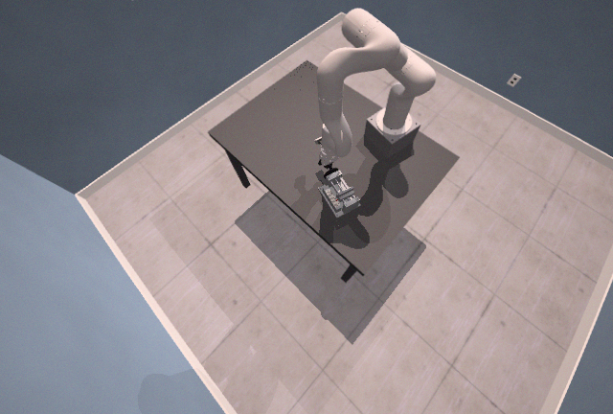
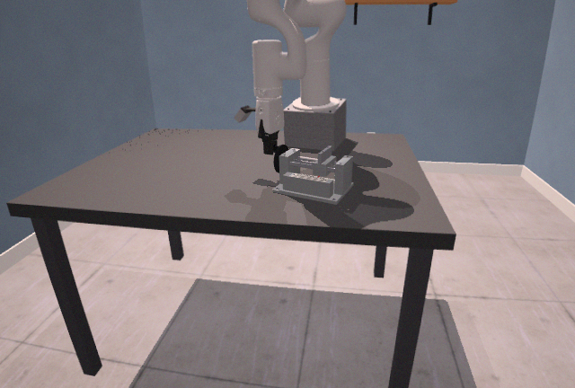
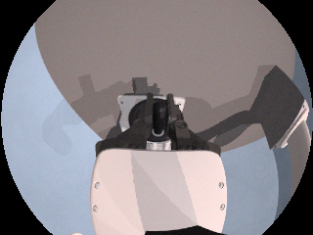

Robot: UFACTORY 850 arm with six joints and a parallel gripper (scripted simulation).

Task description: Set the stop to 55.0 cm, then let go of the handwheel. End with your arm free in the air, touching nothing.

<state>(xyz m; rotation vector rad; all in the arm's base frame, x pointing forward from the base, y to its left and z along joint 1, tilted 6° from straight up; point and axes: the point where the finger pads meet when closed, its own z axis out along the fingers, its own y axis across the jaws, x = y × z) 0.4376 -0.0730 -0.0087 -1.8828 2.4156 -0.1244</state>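
The black handwheel is 1 cm ahead of my hand, 2 cm to the left of it and 1 cm below it. The rest, counted from my hand: dark handle: 1 cm to the left; then grey stop fixture: 6 cm ahead, 17 cm to the left, 2 cm below.
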